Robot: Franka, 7 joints.
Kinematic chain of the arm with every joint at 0, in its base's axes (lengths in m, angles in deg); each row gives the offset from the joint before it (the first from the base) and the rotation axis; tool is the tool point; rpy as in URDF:
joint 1: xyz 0 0 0.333 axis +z
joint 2: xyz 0 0 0 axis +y
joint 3: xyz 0 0 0.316 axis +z
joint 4: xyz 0.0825 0 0 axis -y
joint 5: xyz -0.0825 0 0.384 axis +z
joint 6: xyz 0 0 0 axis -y
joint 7: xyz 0.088 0 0 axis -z
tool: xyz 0 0 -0.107 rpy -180 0 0
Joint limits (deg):
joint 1: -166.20..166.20
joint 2: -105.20..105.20
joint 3: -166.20..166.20
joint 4: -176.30..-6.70
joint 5: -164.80..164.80
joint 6: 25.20..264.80
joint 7: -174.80..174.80
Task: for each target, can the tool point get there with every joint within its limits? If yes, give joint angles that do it. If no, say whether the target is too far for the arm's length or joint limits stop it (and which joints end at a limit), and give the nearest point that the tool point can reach.
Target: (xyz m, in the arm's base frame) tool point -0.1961 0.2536 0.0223
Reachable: yes | joints 129.72 39.78 -13.20 -145.90 -81.24 182.06 -82.57
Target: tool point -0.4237 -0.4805 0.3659
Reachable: yes | joints 101.70 -47.00 103.37 -101.79 -89.13 195.50 -130.70
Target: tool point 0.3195 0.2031 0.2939
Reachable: yes | joints 44.15 -14.48 -16.75 -156.13 -115.07 153.04 33.42
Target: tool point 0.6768 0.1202 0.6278
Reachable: yes | joints 31.99 52.16 -35.53 -30.09 119.84 216.86 -29.63
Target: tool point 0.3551 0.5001 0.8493
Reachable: yes | joints 105.88 17.39 -62.67 -67.89 54.98 156.57 52.63
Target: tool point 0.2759 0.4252 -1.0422
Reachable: no: too far | nearest point 0.2066 0.3185 -0.3520 | short by 0.702 m
